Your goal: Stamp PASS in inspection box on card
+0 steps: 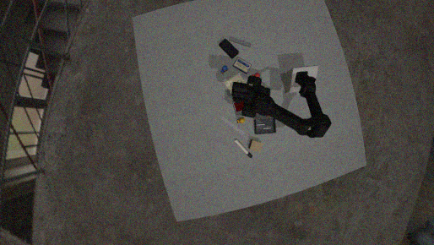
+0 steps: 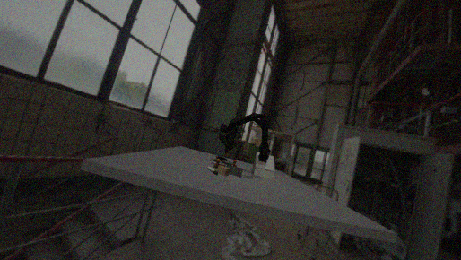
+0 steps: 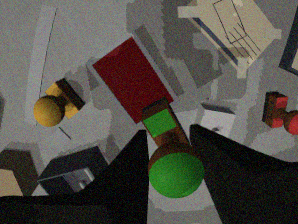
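Now: gripper tip 15 cm to the right of the dark tray, 10 cm above it and 8 cm past it. Also, from my gripper tip: red ink pad (10 cm below, 2 cm to the left, 2 cm ahead); green-knobbed stamp (1 cm below, 1 cm behind); yellow-knobbed stamp (10 cm to the left, 9 cm below, 4 cm ahead).
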